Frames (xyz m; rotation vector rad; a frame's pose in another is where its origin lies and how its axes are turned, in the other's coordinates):
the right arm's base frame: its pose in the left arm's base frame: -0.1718 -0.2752 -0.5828 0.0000 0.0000 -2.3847
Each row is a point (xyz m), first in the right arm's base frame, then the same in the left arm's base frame.
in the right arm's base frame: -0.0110 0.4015 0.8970
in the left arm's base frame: 0.1119 -0.5595 0.3142
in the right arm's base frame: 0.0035 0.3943 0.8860
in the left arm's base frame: 0.0964 -0.5642 0.3032
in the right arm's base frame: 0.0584 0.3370 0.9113
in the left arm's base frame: 0.0172 -0.5603 0.3285
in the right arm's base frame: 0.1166 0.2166 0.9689
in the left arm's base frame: -0.1078 -0.5127 0.3861
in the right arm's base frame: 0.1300 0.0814 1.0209
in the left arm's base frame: -0.2104 -0.4236 0.4381
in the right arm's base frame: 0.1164 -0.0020 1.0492
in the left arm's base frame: -0.2578 -0.3537 0.4664
